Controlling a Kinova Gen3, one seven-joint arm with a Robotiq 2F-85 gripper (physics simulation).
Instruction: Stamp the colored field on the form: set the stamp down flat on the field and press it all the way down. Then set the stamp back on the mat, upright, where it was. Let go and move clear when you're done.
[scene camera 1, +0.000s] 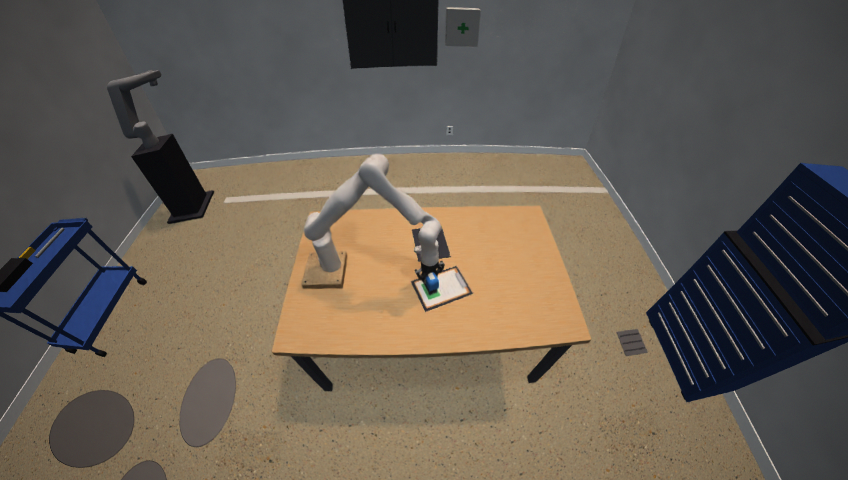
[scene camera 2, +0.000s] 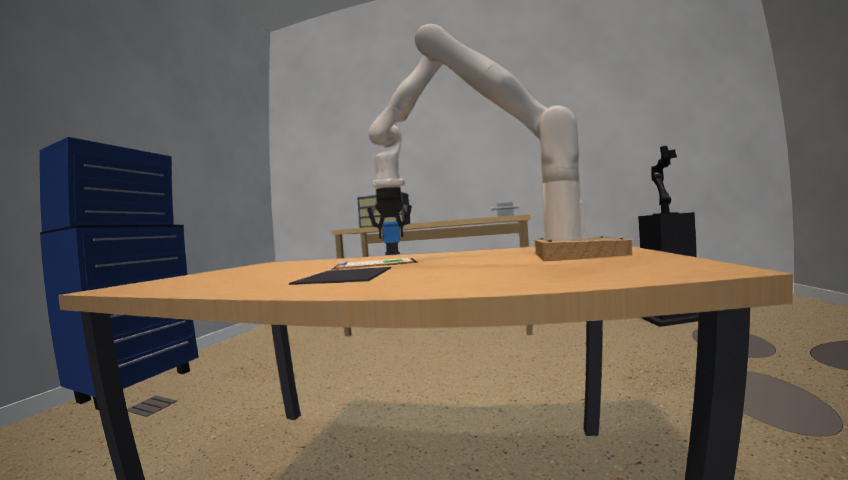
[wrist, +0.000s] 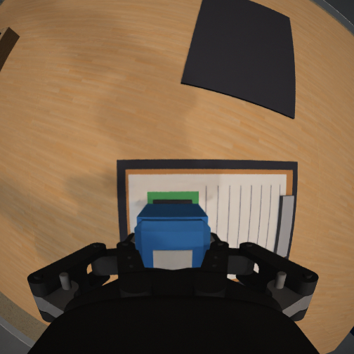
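Seen in the pictures: gripper, fingertip midpoint: (scene camera 2: 391, 240); arm's base at its link origin: (scene camera 1: 332, 265) (scene camera 2: 563, 240).
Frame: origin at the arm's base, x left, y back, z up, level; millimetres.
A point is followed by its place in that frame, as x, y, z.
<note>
The blue stamp (scene camera 1: 432, 281) {-246, -460, 83} (scene camera 2: 390, 232) {-170, -454, 51} (wrist: 173, 235) with a black base is upright in my gripper (scene camera 1: 430, 274) {-201, -458, 27} (scene camera 2: 390, 230) {-201, -458, 27} (wrist: 172, 238), which is shut on it. In the second scene view its base is a little above the form (scene camera 1: 453, 286) {-215, -573, -37} (scene camera 2: 361, 263) {-189, -555, -36} (wrist: 242, 215). The green field (scene camera 2: 392, 261) {-209, -461, -38} (wrist: 173, 195) lies under the stamp; a strip of it shows past the base in the wrist view, and the rest is hidden. The dark mat (scene camera 1: 443, 248) {29, -582, -37} (scene camera 2: 340, 276) {128, -520, -37} (wrist: 242, 55) lies flat on the table, apart from the form, with nothing on it.
The form is on a dark-edged clipboard (scene camera 1: 449, 300) {-287, -535, -37} (wrist: 207, 164) with a grey clip (wrist: 285, 225) at one end. The arm's wooden base block (scene camera 1: 324, 280) {-88, 41, -2} (scene camera 2: 583, 249) {94, 15, -19} is on the table (scene camera 1: 511, 309) {-397, -808, -41} (scene camera 2: 452, 297) {408, -284, -41}. A blue cart and a blue drawer cabinet stand away from the table.
</note>
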